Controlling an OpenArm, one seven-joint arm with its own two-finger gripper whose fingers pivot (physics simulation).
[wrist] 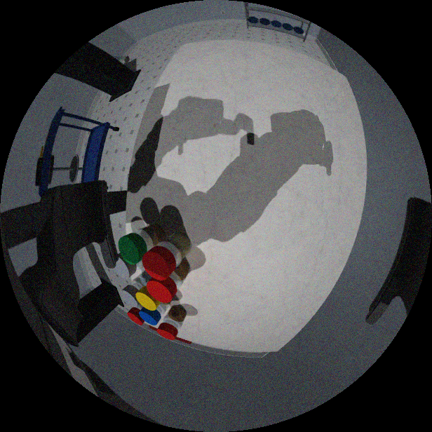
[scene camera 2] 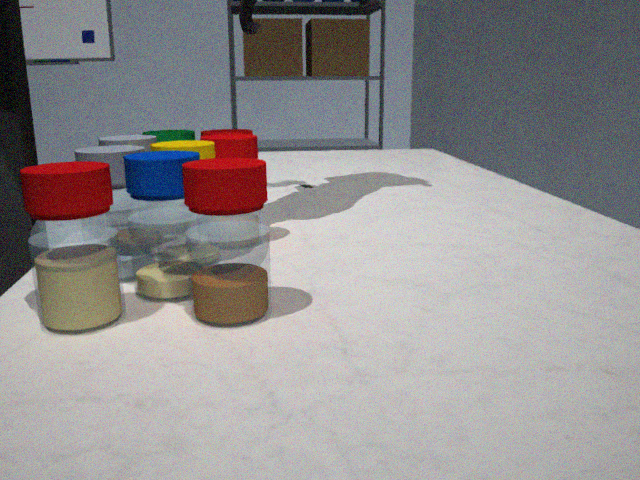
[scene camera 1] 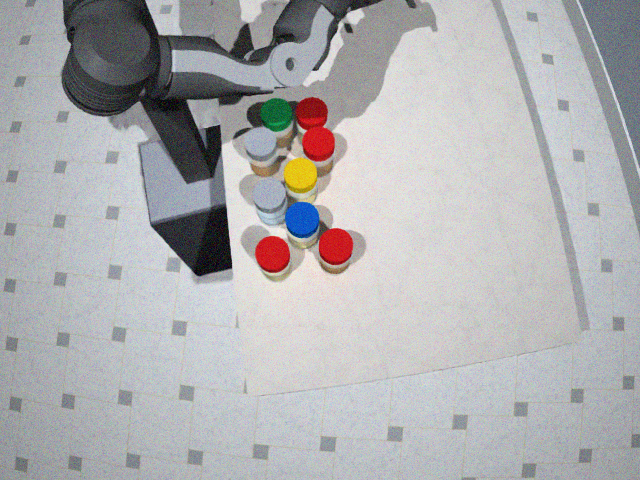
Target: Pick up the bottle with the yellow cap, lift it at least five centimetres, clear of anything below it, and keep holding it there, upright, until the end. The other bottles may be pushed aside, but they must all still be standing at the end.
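The bottle with the yellow cap (scene camera 1: 300, 176) (scene camera 2: 183, 148) (wrist: 146, 301) stands upright in the middle of the bottle group. A blue-capped bottle (scene camera 1: 302, 220) (scene camera 2: 161, 175) (wrist: 150, 315) stands close in front of it, a grey-capped one (scene camera 1: 269, 194) to its left and a red-capped one (scene camera 1: 318, 144) (wrist: 161, 290) behind it. In scene camera 2 its lower part is seen through other bottles or hidden. My gripper (wrist: 227, 253) is open and empty, its fingers wide apart at the left and right of the wrist view. It is above the table, apart from the bottles, beyond the group's back end.
Another grey-capped bottle (scene camera 1: 260, 144), a green-capped one (scene camera 1: 276, 114) and a second red-capped one (scene camera 1: 311, 113) stand at the back. Red-capped bottles (scene camera 1: 272, 254) (scene camera 1: 336, 246) stand at the front. All stand upright on the pale table (scene camera 1: 439, 232). The group is near its left edge, beside the arm's pedestal (scene camera 1: 178, 201).
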